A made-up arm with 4 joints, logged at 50 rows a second.
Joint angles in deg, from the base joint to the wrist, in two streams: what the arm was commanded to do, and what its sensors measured. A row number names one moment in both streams.
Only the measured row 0 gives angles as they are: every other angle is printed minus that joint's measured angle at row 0.
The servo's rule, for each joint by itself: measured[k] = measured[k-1] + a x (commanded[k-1-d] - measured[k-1]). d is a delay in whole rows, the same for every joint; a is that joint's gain. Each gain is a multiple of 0.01, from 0.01 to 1. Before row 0 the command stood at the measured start. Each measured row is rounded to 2 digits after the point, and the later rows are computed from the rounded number. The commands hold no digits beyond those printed.
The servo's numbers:
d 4
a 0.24 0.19 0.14 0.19
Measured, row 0:
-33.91 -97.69 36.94 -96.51
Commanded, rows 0 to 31:
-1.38 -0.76 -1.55 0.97
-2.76 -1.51 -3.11 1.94
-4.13 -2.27 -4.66 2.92
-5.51 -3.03 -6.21 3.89
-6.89 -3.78 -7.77 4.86
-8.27 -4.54 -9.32 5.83
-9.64 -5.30 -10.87 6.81
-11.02 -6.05 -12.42 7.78
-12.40 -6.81 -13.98 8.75
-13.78 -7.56 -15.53 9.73
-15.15 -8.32 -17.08 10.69
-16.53 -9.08 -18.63 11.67
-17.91 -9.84 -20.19 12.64
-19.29 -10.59 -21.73 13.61
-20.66 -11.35 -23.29 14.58
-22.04 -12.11 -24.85 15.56
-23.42 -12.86 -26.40 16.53
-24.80 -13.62 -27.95 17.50
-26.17 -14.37 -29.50 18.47
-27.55 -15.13 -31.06 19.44
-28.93 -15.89 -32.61 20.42
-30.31 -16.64 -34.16 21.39
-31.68 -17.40 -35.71 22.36
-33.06 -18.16 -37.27 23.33
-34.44 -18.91 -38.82 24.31
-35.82 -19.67 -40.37 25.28
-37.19 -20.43 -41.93 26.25
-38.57 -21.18 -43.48 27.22
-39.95 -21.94 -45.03 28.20
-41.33 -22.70 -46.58 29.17
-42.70 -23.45 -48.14 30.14
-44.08 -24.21 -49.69 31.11
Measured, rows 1 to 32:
0.00 0.00 0.00 0.00
0.00 0.00 0.00 0.00
0.00 0.00 0.00 0.00
0.00 0.00 0.00 0.00
-0.33 -0.14 -0.22 0.18
-0.91 -0.40 -0.62 0.51
-1.68 -0.76 -1.19 0.97
-2.60 -1.19 -1.89 1.52
-3.63 -1.68 -2.71 2.15
-4.74 -2.22 -3.64 2.85
-5.92 -2.81 -4.65 3.60
-7.14 -3.43 -5.74 4.39
-8.40 -4.07 -6.89 5.22
-9.69 -4.73 -8.10 6.08
-11.00 -5.41 -9.36 6.96
-12.33 -6.11 -10.66 7.85
-13.67 -6.82 -11.99 8.76
-15.02 -7.54 -13.35 9.68
-16.37 -8.26 -14.74 10.61
-17.73 -8.99 -16.16 11.55
-19.10 -9.73 -17.59 12.50
-20.47 -10.47 -19.04 13.45
-21.84 -11.21 -20.50 14.40
-23.21 -11.95 -21.98 15.36
-24.58 -12.70 -23.47 16.32
-25.96 -13.45 -24.97 17.28
-27.33 -14.20 -26.47 18.25
-28.71 -14.95 -27.98 19.22
-30.09 -15.70 -29.50 20.19
-31.47 -16.45 -31.02 21.16
-32.84 -17.21 -32.55 22.13
-34.22 -17.96 -34.08 23.10

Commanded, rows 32 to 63:
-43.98 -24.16 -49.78 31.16
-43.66 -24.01 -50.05 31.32
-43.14 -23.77 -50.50 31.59
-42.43 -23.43 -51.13 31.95
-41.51 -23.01 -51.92 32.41
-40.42 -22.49 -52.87 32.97
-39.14 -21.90 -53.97 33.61
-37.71 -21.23 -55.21 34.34
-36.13 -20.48 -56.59 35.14
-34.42 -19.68 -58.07 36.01
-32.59 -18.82 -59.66 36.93
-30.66 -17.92 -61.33 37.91
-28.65 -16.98 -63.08 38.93
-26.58 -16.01 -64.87 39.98
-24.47 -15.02 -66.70 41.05
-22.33 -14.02 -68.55 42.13
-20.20 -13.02 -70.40 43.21
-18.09 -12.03 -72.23 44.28
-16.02 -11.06 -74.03 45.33
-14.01 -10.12 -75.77 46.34
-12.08 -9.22 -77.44 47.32
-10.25 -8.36 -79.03 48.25
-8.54 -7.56 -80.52 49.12
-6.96 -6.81 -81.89 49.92
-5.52 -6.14 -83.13 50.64
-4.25 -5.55 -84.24 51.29
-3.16 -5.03 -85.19 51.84
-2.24 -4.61 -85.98 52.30
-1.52 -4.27 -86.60 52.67
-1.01 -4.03 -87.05 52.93
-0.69 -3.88 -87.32 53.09
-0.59 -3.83 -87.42 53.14
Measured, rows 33 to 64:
-35.60 -18.72 -35.61 24.07
-36.98 -19.48 -37.15 25.04
-38.35 -20.23 -38.69 26.01
-39.73 -20.99 -40.23 26.98
-40.75 -21.59 -41.57 27.77
-41.45 -22.05 -42.76 28.44
-41.86 -22.38 -43.84 29.04
-42.00 -22.58 -44.86 29.59
-41.88 -22.66 -45.85 30.13
-41.53 -22.63 -46.83 30.67
-40.96 -22.49 -47.83 31.23
-40.18 -22.25 -48.86 31.82
-39.21 -21.91 -49.94 32.45
-38.06 -21.49 -51.08 33.13
-36.75 -20.98 -52.28 33.85
-35.29 -20.40 -53.55 34.62
-33.70 -19.75 -54.88 35.44
-31.99 -19.04 -56.28 36.30
-30.19 -18.28 -57.74 37.20
-28.30 -17.47 -59.25 38.14
-26.36 -16.62 -60.81 39.10
-24.38 -15.75 -62.41 40.08
-22.37 -14.86 -64.04 41.08
-20.36 -13.96 -65.68 42.08
-18.37 -13.06 -67.33 43.08
-16.42 -12.17 -68.97 44.06
-14.53 -11.29 -70.59 45.02
-12.71 -10.44 -72.17 45.95
-10.98 -9.62 -73.70 46.84
-9.36 -8.85 -75.18 47.69
-7.87 -8.12 -76.58 48.48
-6.52 -7.45 -77.90 49.21

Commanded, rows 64 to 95:
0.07 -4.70 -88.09 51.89
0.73 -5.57 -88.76 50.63
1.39 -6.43 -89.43 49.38
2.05 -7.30 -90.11 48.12
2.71 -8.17 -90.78 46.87
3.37 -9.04 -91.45 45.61
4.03 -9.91 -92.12 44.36
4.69 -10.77 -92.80 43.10
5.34 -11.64 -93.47 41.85
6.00 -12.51 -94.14 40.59
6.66 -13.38 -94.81 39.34
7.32 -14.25 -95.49 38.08
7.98 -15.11 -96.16 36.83
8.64 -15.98 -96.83 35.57
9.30 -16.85 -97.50 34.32
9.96 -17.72 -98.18 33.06
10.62 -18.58 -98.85 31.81
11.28 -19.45 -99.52 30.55
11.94 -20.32 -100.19 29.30
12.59 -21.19 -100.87 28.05
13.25 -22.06 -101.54 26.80
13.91 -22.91 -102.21 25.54
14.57 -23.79 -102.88 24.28
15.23 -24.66 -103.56 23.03
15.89 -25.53 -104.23 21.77
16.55 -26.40 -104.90 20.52
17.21 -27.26 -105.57 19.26
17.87 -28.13 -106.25 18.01
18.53 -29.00 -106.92 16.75
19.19 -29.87 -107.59 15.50
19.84 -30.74 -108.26 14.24
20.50 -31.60 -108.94 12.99
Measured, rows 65 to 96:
-5.32 -6.85 -79.12 49.87
-4.29 -6.31 -80.23 50.45
-3.43 -5.85 -81.22 50.95
-2.75 -5.47 -82.09 51.37
-2.07 -5.32 -82.93 51.47
-1.40 -5.37 -83.75 51.31
-0.73 -5.57 -84.55 50.94
-0.06 -5.90 -85.33 50.40
0.60 -6.33 -86.09 49.73
1.26 -6.84 -86.84 48.95
1.92 -7.42 -87.58 48.08
2.58 -8.06 -88.31 47.13
3.24 -8.74 -89.03 46.13
3.90 -9.46 -89.75 45.08
4.56 -10.20 -90.46 43.99
5.22 -10.97 -91.16 42.87
5.88 -11.76 -91.86 41.72
6.54 -12.56 -92.56 40.55
7.20 -13.38 -93.25 39.37
7.86 -14.20 -93.94 38.17
8.52 -15.03 -94.63 36.96
9.18 -15.87 -95.31 35.74
9.84 -16.72 -95.99 34.52
10.50 -17.57 -96.67 33.29
11.16 -18.42 -97.35 32.06
11.82 -19.27 -98.03 30.82
12.48 -20.13 -98.71 29.58
13.14 -20.99 -99.39 28.34
13.80 -21.85 -100.07 27.09
14.46 -22.71 -100.75 25.84
15.12 -23.57 -101.42 24.59
15.78 -24.44 -102.10 23.34

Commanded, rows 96 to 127:
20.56 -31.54 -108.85 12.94
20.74 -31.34 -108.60 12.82
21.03 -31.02 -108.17 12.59
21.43 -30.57 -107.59 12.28
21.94 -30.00 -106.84 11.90
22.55 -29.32 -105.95 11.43
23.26 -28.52 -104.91 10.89
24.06 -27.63 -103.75 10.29
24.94 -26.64 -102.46 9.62
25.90 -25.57 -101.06 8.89
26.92 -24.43 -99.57 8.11
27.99 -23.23 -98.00 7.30
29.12 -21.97 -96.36 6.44
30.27 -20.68 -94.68 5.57
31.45 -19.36 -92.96 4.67
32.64 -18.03 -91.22 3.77
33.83 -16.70 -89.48 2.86
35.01 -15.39 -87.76 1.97
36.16 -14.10 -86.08 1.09
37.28 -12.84 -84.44 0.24
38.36 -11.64 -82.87 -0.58
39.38 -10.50 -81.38 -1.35
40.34 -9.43 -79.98 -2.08
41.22 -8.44 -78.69 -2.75
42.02 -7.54 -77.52 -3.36
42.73 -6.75 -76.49 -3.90
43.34 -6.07 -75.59 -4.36
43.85 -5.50 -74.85 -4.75
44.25 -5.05 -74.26 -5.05
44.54 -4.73 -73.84 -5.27
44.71 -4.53 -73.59 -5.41
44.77 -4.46 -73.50 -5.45
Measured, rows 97 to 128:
16.44 -25.31 -102.77 22.09
17.10 -26.18 -103.44 20.84
17.76 -27.05 -104.11 19.59
18.42 -27.91 -104.79 18.34
18.93 -28.60 -105.36 17.31
19.36 -29.12 -105.81 16.46
19.76 -29.48 -106.14 15.72
20.16 -29.69 -106.34 15.07
20.59 -29.75 -106.41 14.47
21.06 -29.67 -106.35 13.89
21.59 -29.45 -106.15 13.32
22.18 -29.10 -105.81 12.74
22.84 -28.63 -105.34 12.15
23.57 -28.05 -104.74 11.53
24.37 -27.36 -104.02 10.88
25.24 -26.58 -103.18 10.20
26.17 -25.70 -102.23 9.49
27.15 -24.75 -101.17 8.75
28.18 -23.73 -100.02 7.97
29.25 -22.65 -98.79 7.17
30.35 -21.52 -97.49 6.35
31.47 -20.36 -96.13 5.52
32.60 -19.17 -94.72 4.68
33.72 -17.97 -93.28 3.84
34.83 -16.77 -91.82 3.00
35.92 -15.58 -90.36 2.17
36.98 -14.41 -88.91 1.36
38.00 -13.28 -87.48 0.58
38.96 -12.19 -86.09 -0.17
39.86 -11.16 -84.75 -0.88
40.70 -10.19 -83.47 -1.54
41.46 -9.30 -82.26 -2.15

